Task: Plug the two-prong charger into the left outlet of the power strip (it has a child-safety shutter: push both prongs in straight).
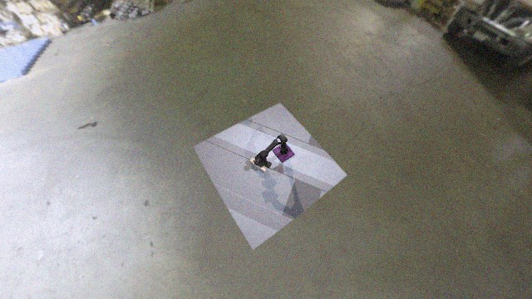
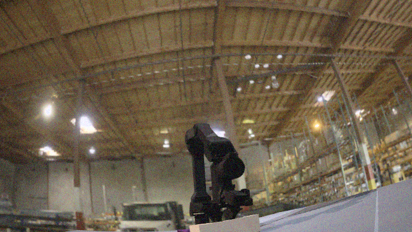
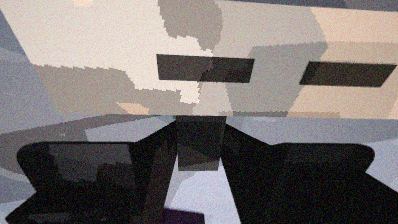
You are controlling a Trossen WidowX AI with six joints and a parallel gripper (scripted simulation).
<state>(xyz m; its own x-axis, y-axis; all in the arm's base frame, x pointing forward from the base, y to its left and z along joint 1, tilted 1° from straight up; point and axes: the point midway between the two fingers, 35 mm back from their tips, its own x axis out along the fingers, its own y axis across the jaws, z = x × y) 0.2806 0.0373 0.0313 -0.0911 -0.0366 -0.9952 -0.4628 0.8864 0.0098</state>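
Right now the two-prong charger is 20 mm ahead of my gripper tip, 10 mm to the left of it and 10 mm above it.
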